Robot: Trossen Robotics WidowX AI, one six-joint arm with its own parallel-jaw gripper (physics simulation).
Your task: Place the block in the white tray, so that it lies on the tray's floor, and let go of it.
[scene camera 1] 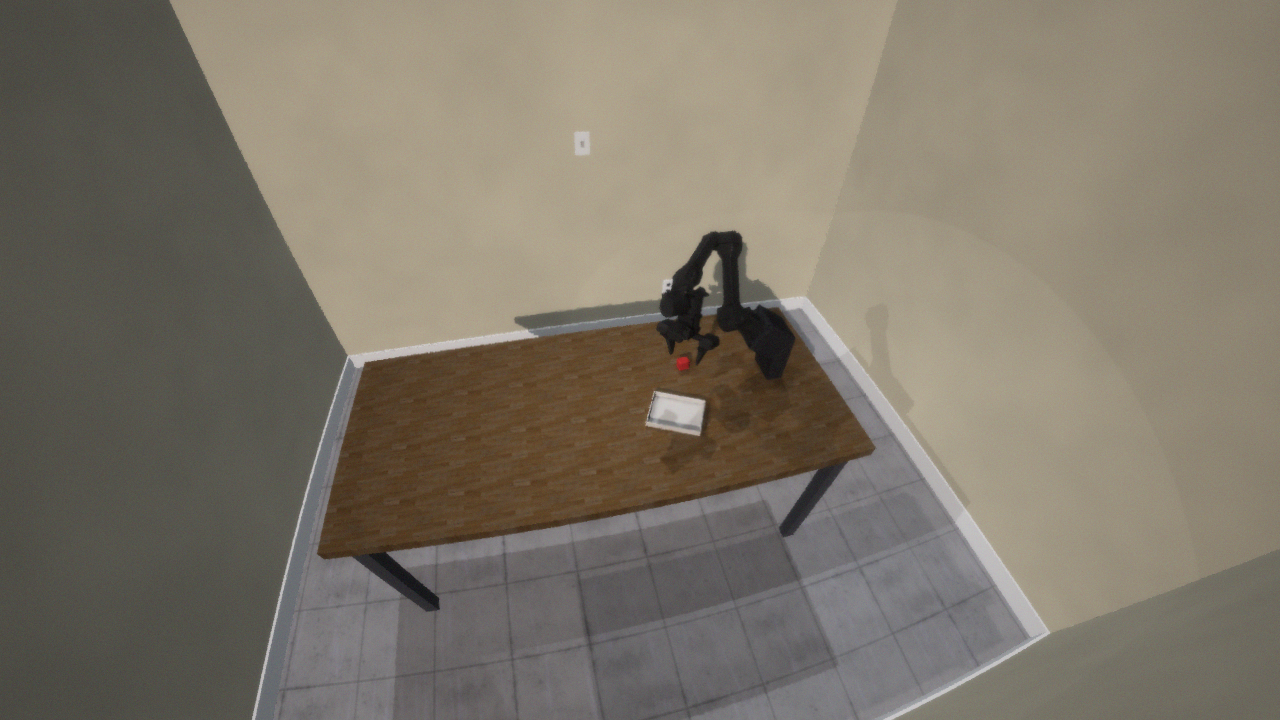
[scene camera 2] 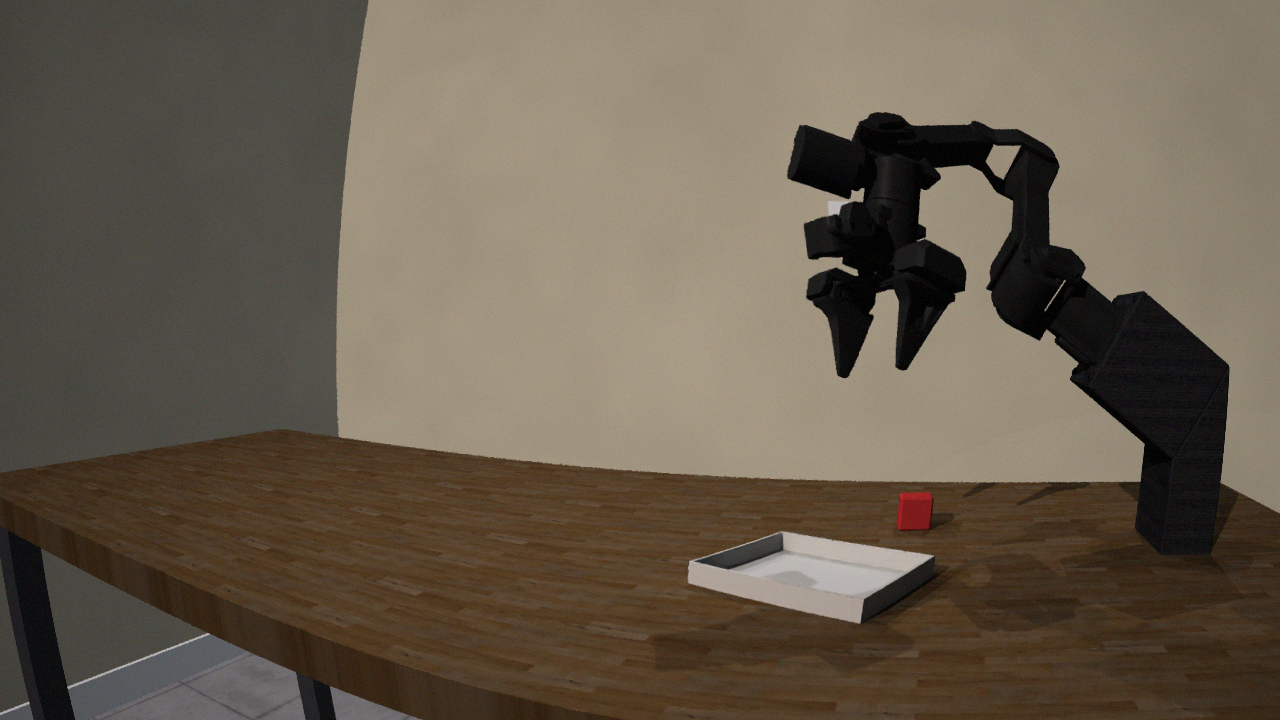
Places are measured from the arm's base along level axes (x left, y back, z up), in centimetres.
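Pixels of known places: gripper, between the fingertips: (scene camera 1: 683, 359) (scene camera 2: 870, 373); arm's base, origin of its link: (scene camera 1: 754, 326) (scene camera 2: 1104, 337).
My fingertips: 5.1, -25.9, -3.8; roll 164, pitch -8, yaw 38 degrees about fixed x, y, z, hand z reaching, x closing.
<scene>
For each thing: its middle in the pictures, then the offset to it from my fingertips, as dx, dy, dz. Level surfaces: height alone.
- small red block, middle of its body: (scene camera 2: 915, 511) (scene camera 1: 683, 363) -12.3, +6.0, -15.2
- white tray, middle of its body: (scene camera 2: 816, 572) (scene camera 1: 676, 412) +7.2, -3.3, -16.1
- wooden table, height of its surface: dz -17.1
A small red block (scene camera 1: 682, 363) (scene camera 2: 914, 511) stands on the wooden table, behind the white tray and apart from it. The white tray (scene camera 1: 674, 433) (scene camera 2: 774, 594) is a shallow rectangular box with low walls, and no block lies in it. My gripper (scene camera 1: 686, 356) (scene camera 2: 872, 371) is open and empty, with its fingers pointing down. In the scene camera 2 view it hangs high above the table, with its fingertips well above the block and a little to the left of it.
The wooden table (scene camera 1: 483, 429) (scene camera 2: 375, 528) carries the block, the tray and the arm. The arm's black base (scene camera 1: 771, 342) (scene camera 2: 1177, 501) stands at the table's right end, to the right of the block. A beige wall (scene camera 1: 465, 179) (scene camera 2: 554, 223) rises behind the table.
</scene>
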